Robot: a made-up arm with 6 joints. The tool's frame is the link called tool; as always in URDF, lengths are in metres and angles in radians. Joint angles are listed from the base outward. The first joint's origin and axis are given. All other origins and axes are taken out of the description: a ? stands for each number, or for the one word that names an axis. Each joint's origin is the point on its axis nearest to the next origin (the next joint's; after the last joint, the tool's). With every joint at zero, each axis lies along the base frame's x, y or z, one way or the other. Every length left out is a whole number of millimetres.
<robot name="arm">
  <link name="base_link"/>
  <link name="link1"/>
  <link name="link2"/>
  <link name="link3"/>
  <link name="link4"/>
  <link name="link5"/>
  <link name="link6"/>
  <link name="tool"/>
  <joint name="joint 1" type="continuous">
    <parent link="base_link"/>
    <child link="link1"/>
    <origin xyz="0 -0.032 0.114"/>
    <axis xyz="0 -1 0"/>
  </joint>
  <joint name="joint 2" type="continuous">
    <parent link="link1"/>
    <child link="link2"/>
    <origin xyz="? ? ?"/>
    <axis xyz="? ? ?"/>
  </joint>
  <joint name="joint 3" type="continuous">
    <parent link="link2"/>
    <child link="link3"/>
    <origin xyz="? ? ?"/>
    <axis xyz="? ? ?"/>
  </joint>
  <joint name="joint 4" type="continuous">
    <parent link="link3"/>
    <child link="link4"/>
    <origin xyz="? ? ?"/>
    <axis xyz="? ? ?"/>
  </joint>
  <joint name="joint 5" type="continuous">
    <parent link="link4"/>
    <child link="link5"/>
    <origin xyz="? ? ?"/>
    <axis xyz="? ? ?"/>
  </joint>
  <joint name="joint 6" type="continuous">
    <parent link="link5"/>
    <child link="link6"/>
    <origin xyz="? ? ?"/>
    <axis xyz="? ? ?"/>
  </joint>
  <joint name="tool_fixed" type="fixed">
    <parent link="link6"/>
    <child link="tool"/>
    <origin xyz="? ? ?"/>
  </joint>
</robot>
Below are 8 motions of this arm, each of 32 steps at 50 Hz.
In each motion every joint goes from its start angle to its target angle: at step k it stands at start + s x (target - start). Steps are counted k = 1, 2, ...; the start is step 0. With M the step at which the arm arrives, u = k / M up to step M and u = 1 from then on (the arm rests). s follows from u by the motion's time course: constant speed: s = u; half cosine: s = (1 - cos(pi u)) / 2; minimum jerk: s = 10 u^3 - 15 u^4 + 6 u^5.
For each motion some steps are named. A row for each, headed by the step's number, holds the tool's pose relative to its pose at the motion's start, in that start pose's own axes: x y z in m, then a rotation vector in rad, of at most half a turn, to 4 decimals.
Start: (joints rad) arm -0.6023 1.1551 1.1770 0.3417 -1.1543 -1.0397
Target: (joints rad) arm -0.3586 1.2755 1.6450 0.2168 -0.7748 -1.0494
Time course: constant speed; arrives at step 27
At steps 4, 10, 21, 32:
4: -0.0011 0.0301 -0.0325 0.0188 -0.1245 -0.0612
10: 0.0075 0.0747 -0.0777 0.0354 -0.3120 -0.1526
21: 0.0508 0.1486 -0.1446 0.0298 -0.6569 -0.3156
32: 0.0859 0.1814 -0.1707 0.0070 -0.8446 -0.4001

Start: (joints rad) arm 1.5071 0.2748 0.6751 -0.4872 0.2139 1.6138
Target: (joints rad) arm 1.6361 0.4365 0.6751 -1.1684 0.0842 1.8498
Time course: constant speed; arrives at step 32
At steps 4, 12, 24, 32:
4: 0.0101 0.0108 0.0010 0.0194 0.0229 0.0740
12: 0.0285 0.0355 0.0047 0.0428 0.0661 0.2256
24: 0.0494 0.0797 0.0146 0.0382 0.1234 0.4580
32: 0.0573 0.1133 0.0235 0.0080 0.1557 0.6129

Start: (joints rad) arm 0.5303 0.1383 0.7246 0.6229 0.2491 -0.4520
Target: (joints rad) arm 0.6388 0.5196 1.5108 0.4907 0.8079 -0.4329
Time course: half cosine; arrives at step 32
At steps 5, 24, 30, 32:
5: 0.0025 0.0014 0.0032 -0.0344 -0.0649 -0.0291
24: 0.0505 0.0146 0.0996 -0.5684 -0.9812 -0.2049
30: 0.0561 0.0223 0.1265 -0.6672 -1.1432 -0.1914
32: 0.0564 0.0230 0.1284 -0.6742 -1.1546 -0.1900

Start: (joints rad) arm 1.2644 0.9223 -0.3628 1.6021 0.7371 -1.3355
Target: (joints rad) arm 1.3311 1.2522 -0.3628 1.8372 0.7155 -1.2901
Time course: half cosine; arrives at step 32
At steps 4, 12, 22, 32:
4: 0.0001 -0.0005 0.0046 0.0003 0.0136 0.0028
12: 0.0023 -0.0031 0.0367 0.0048 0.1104 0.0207
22: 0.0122 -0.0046 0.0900 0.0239 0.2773 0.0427
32: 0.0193 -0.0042 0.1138 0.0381 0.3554 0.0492

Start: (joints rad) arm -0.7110 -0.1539 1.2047 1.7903 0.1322 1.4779
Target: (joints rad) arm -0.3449 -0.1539 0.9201 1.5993 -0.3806 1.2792
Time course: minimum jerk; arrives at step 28
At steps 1, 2, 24, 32:
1: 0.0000 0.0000 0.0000 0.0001 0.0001 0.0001
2: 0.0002 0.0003 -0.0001 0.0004 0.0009 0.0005
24: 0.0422 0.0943 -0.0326 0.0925 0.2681 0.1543
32: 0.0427 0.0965 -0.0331 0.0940 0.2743 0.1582

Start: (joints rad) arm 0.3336 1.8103 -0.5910 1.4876 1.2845 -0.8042
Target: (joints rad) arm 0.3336 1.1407 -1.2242 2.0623 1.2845 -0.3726
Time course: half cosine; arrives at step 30
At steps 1, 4, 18, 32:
1: 0.0002 0.0000 -0.0009 0.0029 -0.0002 0.0013
4: 0.0040 -0.0003 -0.0143 0.0454 -0.0032 0.0220
18: 0.1094 0.0451 -0.1972 0.6010 -0.0866 0.4938
32: 0.1929 0.1144 -0.2623 0.8192 -0.1767 0.8641

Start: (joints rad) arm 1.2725 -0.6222 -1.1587 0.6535 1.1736 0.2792
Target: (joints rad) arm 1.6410 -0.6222 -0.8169 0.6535 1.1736 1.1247
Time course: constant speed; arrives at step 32
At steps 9, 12, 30, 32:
9: 0.0032 -0.0346 0.0724 -0.1261 0.1271 -0.0902
12: 0.0031 -0.0437 0.0968 -0.1638 0.1687 -0.1257
30: -0.0071 -0.0740 0.2410 -0.3365 0.4030 -0.3876
32: -0.0093 -0.0751 0.2565 -0.3494 0.4269 -0.4211

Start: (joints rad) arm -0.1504 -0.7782 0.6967 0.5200 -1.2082 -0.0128
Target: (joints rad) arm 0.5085 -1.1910 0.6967 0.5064 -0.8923 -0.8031
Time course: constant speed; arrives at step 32
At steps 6, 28, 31, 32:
6: 0.0532 -0.0287 0.0051 -0.0611 -0.3389 0.0126
28: 0.2476 -0.1530 0.1358 -0.3442 -1.5284 0.1869
31: 0.2683 -0.1693 0.1693 -0.3890 -1.6808 0.2325
32: 0.2746 -0.1744 0.1813 -0.4042 -1.7309 0.2492

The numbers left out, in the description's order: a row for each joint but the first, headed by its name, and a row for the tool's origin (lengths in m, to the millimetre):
joint 2: xyz 0.08 0 -0.27, axis 0 0 -1
joint 3: xyz -0.022 -0.093 0, axis 0 -1 0
joint 4: xyz -0.037 0 0.195, axis -1 0 0
joint 5: xyz 0 -0.088 -0.028, axis 0 -1 0
joint 6: xyz 0.084 0 -0.211, axis 0 1 0
tool: xyz -0.092 0 0.054

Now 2 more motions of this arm.
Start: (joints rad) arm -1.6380 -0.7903 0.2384 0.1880 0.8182 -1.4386
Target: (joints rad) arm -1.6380 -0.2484 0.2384 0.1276 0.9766 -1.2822
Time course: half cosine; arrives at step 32
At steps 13, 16, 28, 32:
13: 0.0360 -0.0248 0.0200 -0.1270 0.0322 0.1351
16: 0.0518 -0.0329 0.0284 -0.1791 0.0443 0.1906
28: 0.1057 -0.0501 0.0557 -0.3445 0.0783 0.3683
32: 0.1103 -0.0509 0.0579 -0.3581 0.0808 0.3830

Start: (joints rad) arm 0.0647 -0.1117 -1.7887 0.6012 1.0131 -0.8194
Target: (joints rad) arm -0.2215 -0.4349 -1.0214 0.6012 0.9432 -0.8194
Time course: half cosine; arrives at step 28
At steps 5, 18, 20, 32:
5: 0.0065 -0.0017 0.0012 -0.0155 -0.0241 0.0298
18: 0.0621 0.0069 0.0106 -0.0893 -0.2703 0.2565
20: 0.0697 0.0113 0.0120 -0.0923 -0.3133 0.2846
32: 0.0836 0.0218 0.0151 -0.0928 -0.4033 0.3344

